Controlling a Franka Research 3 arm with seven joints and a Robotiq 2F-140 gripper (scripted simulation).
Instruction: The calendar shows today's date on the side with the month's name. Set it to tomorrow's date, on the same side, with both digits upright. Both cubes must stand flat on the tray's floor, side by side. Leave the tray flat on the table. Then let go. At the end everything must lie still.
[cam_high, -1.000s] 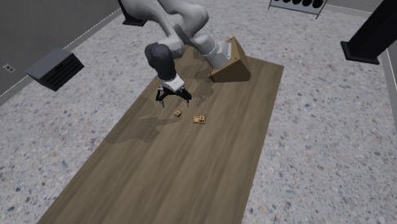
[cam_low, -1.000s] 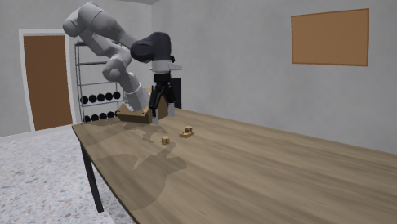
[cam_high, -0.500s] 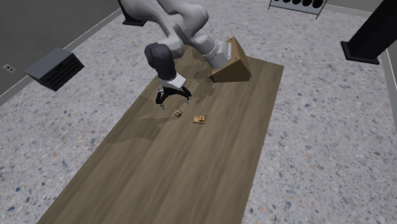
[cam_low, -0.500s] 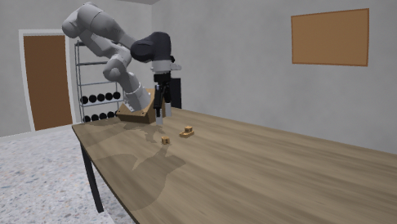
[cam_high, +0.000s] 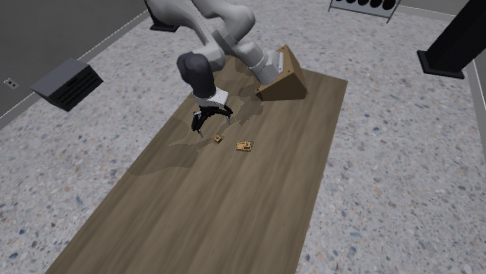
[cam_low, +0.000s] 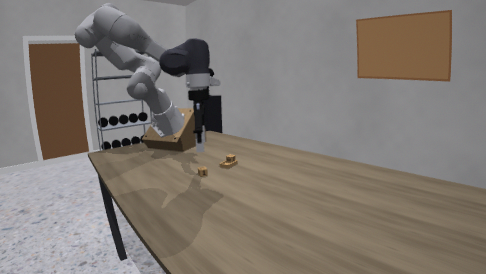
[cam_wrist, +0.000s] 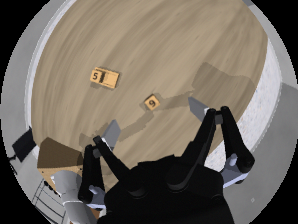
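Right now my hand is 110 mm above the cube. Round my hand: tray 150 mm to the left, 110 mm below.
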